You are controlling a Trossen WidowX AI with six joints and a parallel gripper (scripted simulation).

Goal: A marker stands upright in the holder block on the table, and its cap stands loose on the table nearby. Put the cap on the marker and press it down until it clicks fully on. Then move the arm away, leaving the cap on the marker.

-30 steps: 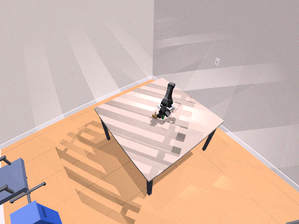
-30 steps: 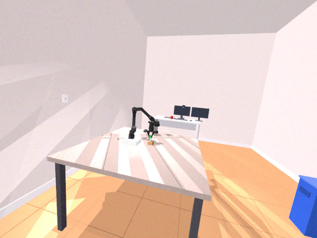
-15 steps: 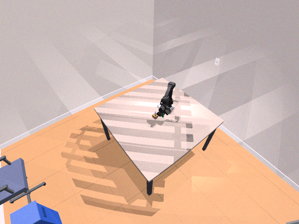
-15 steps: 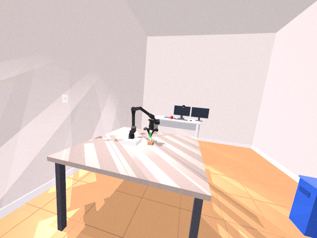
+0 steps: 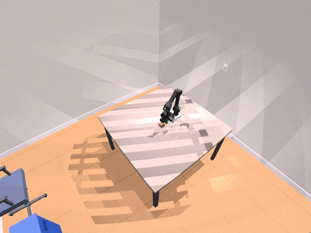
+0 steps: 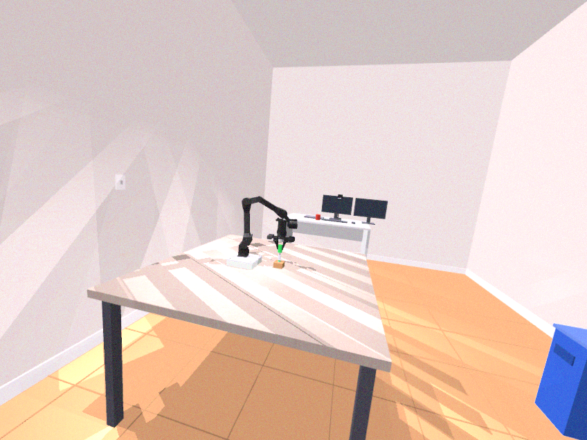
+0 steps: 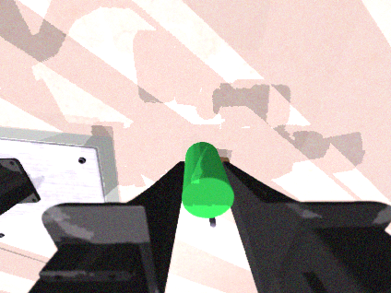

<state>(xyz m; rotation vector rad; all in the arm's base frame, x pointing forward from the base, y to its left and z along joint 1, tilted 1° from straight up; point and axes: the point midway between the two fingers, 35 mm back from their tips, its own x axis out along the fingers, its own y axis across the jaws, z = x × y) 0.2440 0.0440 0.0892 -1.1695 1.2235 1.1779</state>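
Now: gripper tip 10 mm short of the holder block, 70 mm to the left of it and 80 mm above it. The rest, counted from my gripper tip: green cap 10 mm above.
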